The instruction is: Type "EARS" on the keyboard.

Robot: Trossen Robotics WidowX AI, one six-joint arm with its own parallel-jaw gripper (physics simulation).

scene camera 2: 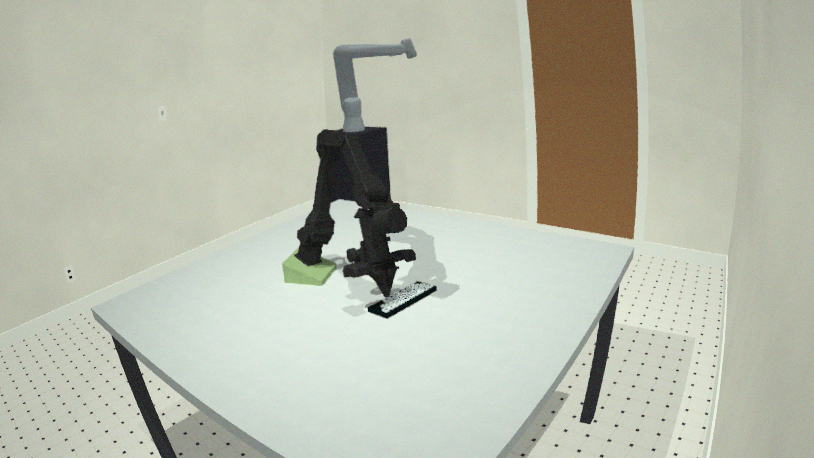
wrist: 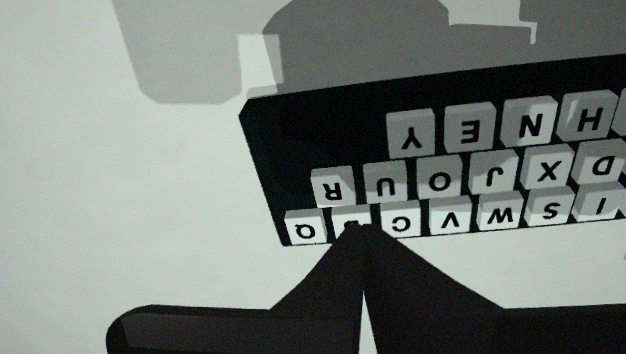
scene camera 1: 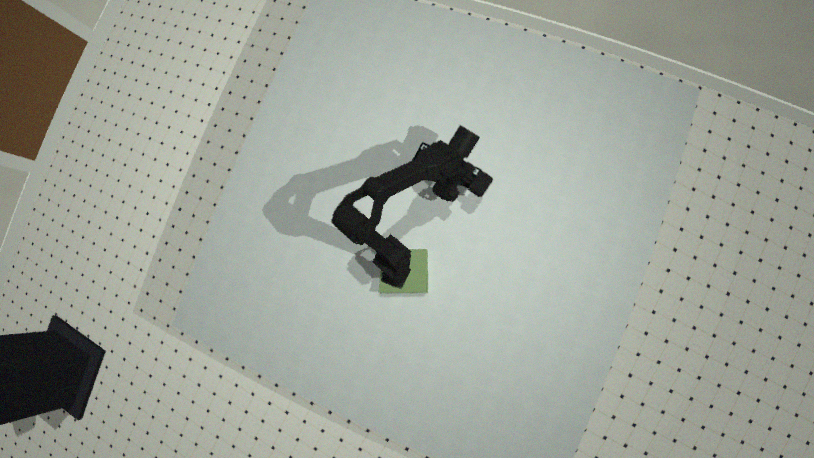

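Pixels of known places: gripper, fingertip midpoint: (scene camera 2: 387, 297) (wrist: 360, 237); arm's base, origin of the base link: (scene camera 2: 307, 258) (scene camera 1: 396, 275).
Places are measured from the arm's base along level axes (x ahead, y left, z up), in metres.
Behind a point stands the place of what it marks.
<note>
The black keyboard (scene camera 2: 377, 311) @(x 0.345, y -0.099, z -0.034 m) (wrist: 310, 135) @(x 0.325, y -0.076, z -0.033 m) has white letter keys, seen upside down in the wrist view. The E key (wrist: 470, 142) @(x 0.335, y -0.025, z -0.027 m) is in the row farthest from the fingers, the R key (wrist: 332, 175) @(x 0.339, y -0.071, z -0.028 m) is in the middle row at the left, and the S key (wrist: 550, 212) @(x 0.371, y 0.005, z -0.027 m) is in the nearest row at the right. The A key does not show in the wrist view. My gripper (scene camera 2: 388, 295) @(x 0.350, y -0.064, z -0.007 m) (wrist: 360, 237) @(x 0.350, y -0.064, z -0.007 m) is shut and empty. Its tips cover part of a key between Q and C, near R; whether they touch it I cannot tell. The arm hides the keyboard in scene camera 1.
The arm's base stands on a green block (scene camera 1: 419, 273) @(x 0.031, y -0.059, z -0.001 m) (scene camera 2: 304, 276) @(x 0.053, y -0.069, z -0.019 m) on the pale table (scene camera 1: 512, 341) @(x -0.042, y -0.371, z -0.045 m) (scene camera 2: 387, 375) @(x 0.535, y -0.304, z -0.045 m). A grey arm (scene camera 2: 372, 50) on a dark stand (scene camera 2: 372, 165) is behind my arm in scene camera 2.
</note>
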